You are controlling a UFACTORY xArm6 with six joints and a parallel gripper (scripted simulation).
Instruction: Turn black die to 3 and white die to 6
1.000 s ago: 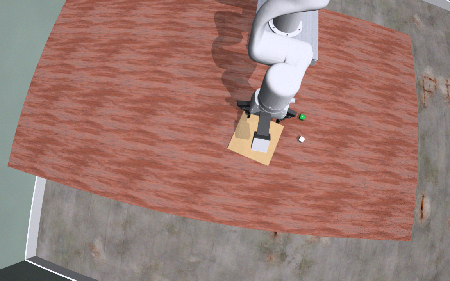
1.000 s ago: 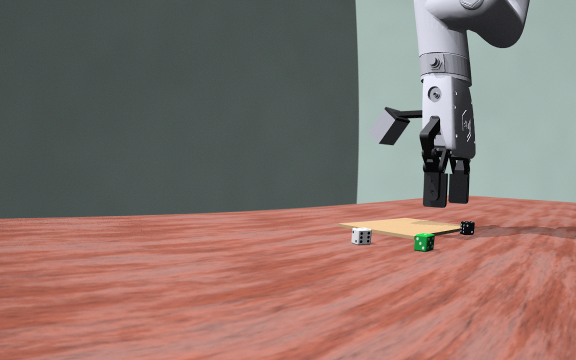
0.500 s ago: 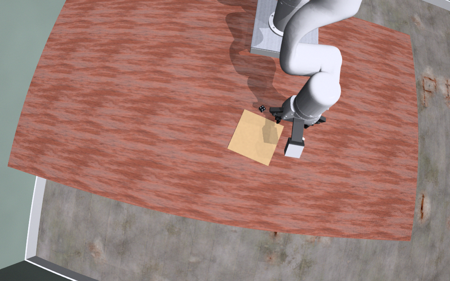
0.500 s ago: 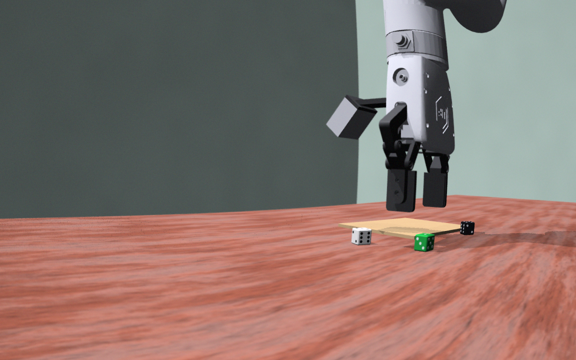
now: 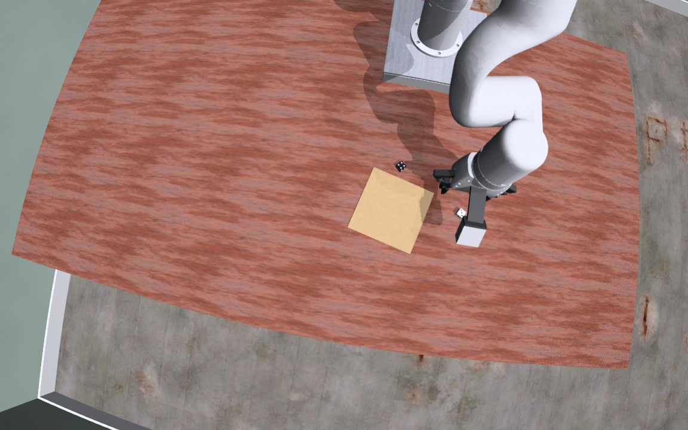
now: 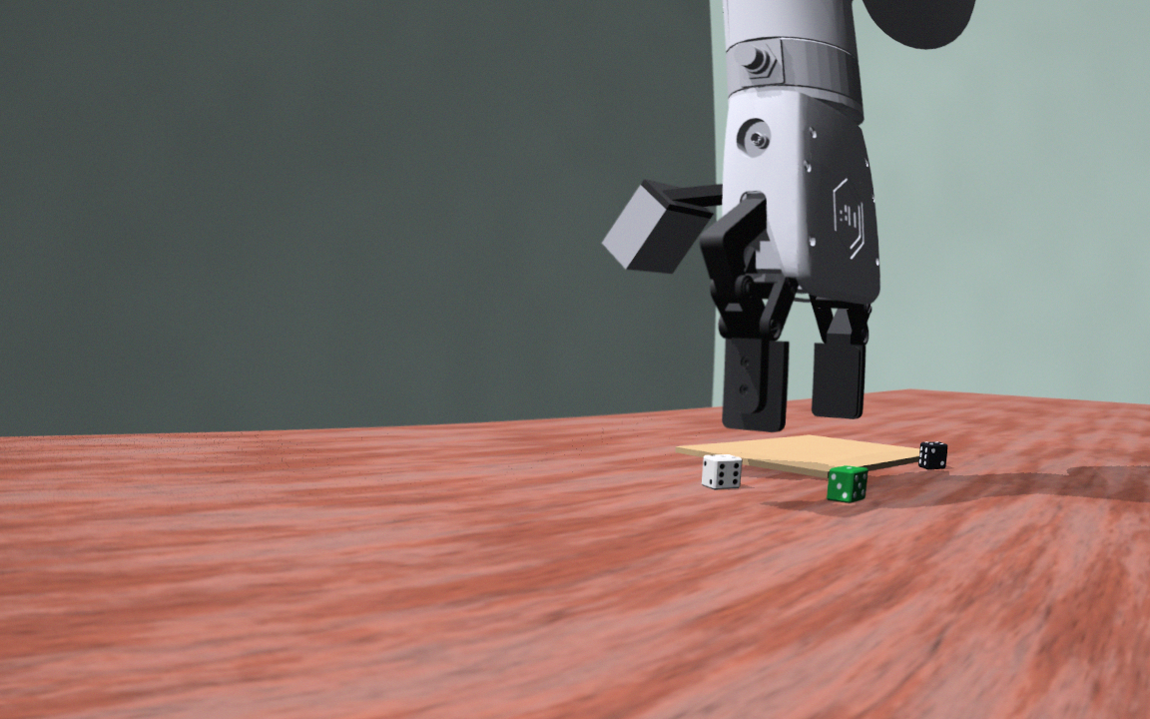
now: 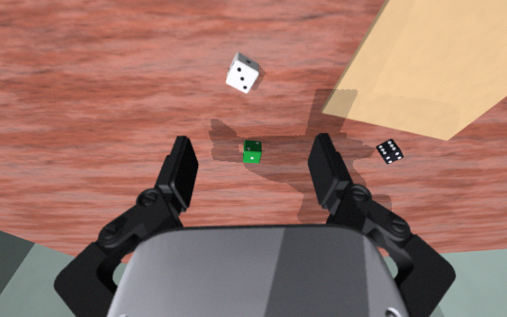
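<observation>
The white die lies 40 mm below my hand and 40 mm ahead of it. Round my hand: green die (40 mm below, 30 mm behind, 10 mm to the left); tan mat (150 mm to the right, 40 mm below, 40 mm ahead); black die (130 mm to the right, 60 mm behind, 40 mm below).
</observation>
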